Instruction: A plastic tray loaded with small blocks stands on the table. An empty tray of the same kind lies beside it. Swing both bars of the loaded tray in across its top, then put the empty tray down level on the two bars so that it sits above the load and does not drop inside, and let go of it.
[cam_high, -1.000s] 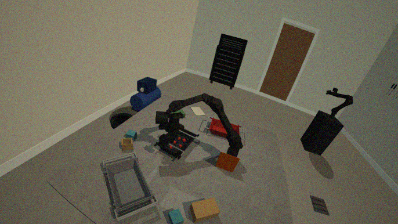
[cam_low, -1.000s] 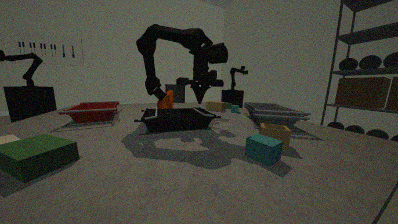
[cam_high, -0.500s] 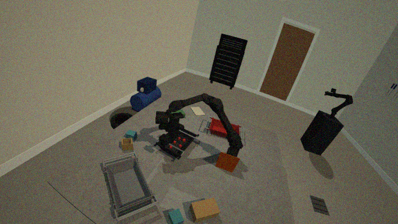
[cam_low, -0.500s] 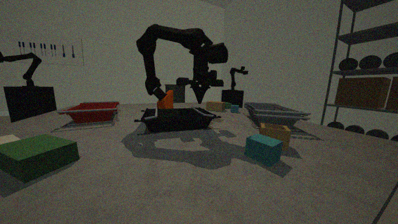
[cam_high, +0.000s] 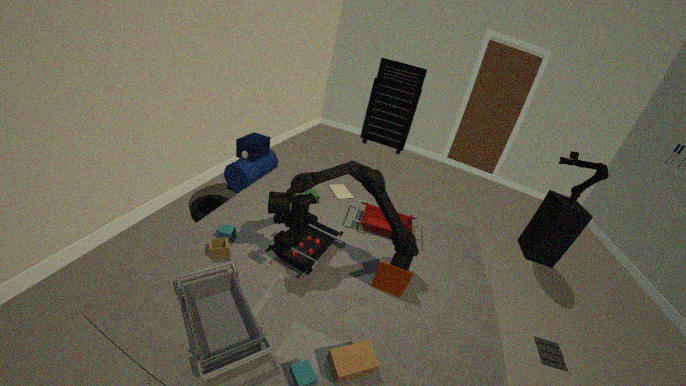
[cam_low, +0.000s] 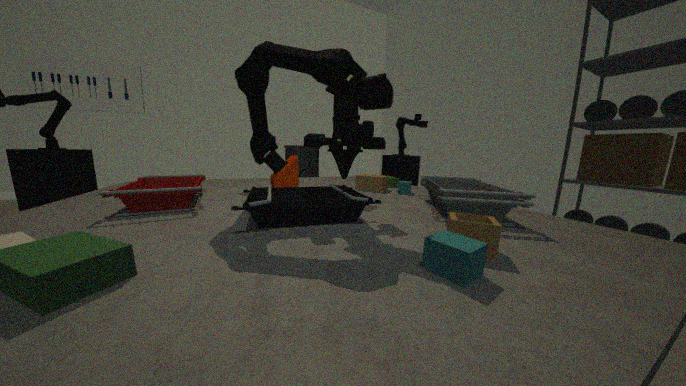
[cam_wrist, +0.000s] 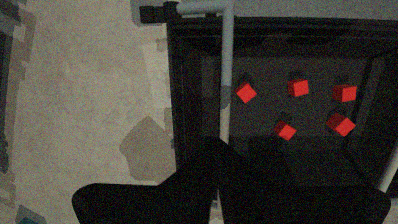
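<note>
The red tray is 440 mm to the right of my gripper tip, 280 mm behind it and 50 mm below it. From my gripper tip the other things lie so: pale flat card 620 mm to the right, 90 mm below, 30 mm ahead.
</note>
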